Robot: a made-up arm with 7 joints. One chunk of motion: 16 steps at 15 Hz.
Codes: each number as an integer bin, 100 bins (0 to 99) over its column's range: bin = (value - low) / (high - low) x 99, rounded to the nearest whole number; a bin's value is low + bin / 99 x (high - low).
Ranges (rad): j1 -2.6..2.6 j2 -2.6..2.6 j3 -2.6..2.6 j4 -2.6..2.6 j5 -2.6..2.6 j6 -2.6..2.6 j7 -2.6..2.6
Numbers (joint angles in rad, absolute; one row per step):
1: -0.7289 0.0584 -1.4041 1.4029 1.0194 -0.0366 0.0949
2: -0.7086 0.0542 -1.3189 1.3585 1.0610 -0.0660 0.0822
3: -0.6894 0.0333 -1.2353 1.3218 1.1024 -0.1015 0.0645
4: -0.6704 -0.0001 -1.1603 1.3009 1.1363 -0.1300 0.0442
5: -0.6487 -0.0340 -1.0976 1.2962 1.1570 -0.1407 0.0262
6: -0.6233 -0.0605 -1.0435 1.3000 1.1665 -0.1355 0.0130
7: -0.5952 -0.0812 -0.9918 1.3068 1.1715 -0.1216 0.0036
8: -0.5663 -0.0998 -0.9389 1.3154 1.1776 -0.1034 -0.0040
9: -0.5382 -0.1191 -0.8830 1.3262 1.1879 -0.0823 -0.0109
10: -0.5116 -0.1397 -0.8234 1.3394 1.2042 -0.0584 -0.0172
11: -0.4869 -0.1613 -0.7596 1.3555 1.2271 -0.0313 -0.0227
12: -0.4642 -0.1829 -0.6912 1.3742 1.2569 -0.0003 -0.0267
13: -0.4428 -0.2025 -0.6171 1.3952 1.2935 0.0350 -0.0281
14: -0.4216 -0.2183 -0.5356 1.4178 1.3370 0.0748 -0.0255
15: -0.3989 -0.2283 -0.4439 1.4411 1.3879 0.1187 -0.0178
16: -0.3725 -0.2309 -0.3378 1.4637 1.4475 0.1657 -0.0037
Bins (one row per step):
1: 36 51 23 76 69 49 51
2: 36 51 24 75 70 48 51
3: 36 50 26 75 70 48 51
4: 37 49 27 74 71 47 50
5: 37 49 29 74 72 47 50
6: 38 48 30 74 72 47 50
7: 38 48 31 74 72 47 50
8: 39 48 32 75 72 48 49
9: 39 47 33 75 72 48 49
10: 40 47 34 75 72 48 49
11: 40 46 35 75 73 49 49
12: 41 46 36 76 73 49 49
13: 41 46 38 76 74 50 49
14: 41 45 39 76 75 51 49
15: 42 45 41 77 76 52 49
16: 42 45 43 77 77 53 49

